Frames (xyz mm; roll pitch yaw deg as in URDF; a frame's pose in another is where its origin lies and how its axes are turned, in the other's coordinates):
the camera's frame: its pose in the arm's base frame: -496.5 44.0 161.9 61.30 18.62 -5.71
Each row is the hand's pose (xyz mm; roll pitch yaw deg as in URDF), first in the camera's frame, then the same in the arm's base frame.
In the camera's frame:
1: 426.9 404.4 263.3 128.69 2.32 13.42
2: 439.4 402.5 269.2 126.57 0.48 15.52
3: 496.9 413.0 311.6 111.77 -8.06 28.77
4: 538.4 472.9 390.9 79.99 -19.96 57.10
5: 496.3 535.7 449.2 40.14 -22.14 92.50
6: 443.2 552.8 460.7 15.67 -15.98 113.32
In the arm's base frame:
1: 55.3 -48.1 481.6 -168.32 7.82 2.82
2: 66.8 -55.4 478.7 -170.57 5.11 2.13
3: 127.2 -93.7 488.3 175.59 -10.53 0.47
4: 191.1 -141.1 561.0 150.92 -40.42 0.29
5: 175.7 -160.7 653.2 110.07 -72.48 16.51
6: 132.0 -158.2 689.6 5.12 -78.70 105.60

